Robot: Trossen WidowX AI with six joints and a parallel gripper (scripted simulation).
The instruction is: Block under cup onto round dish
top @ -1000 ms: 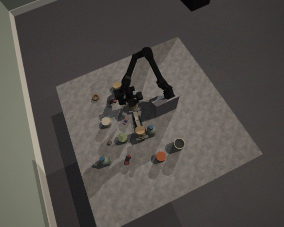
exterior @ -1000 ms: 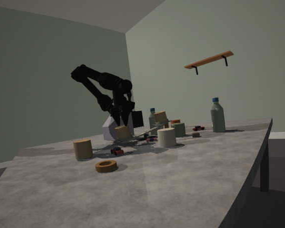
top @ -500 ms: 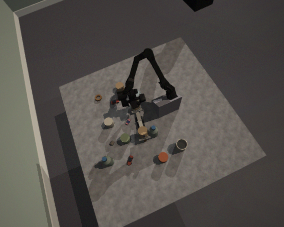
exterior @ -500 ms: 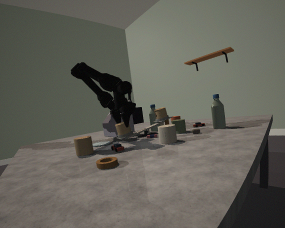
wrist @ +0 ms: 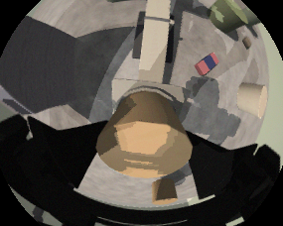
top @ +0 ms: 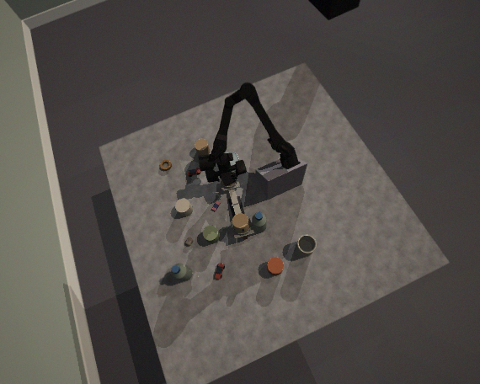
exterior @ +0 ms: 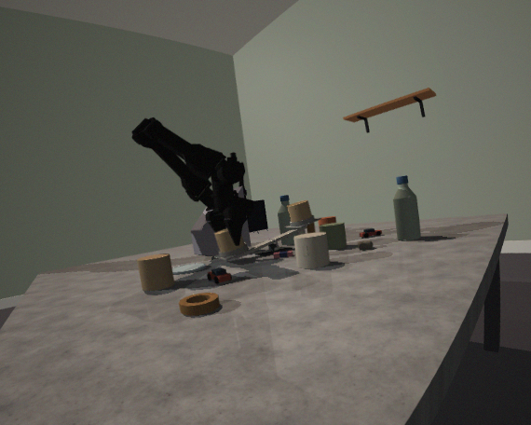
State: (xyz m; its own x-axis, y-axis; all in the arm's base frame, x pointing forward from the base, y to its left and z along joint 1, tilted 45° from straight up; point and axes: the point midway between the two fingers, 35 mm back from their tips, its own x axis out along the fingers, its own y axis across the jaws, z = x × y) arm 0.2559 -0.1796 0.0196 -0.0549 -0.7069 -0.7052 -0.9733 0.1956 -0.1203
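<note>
Now: gripper tip 10 mm above the grey block. Also, from my gripper tip: tan cup (270 mm to the left, 60 mm ahead, 60 mm above); then cream cylinder (260 mm ahead, 10 mm to the left, 10 mm below); then round pale-blue dish (110 mm to the right, 60 mm behind, 40 mm below).
</note>
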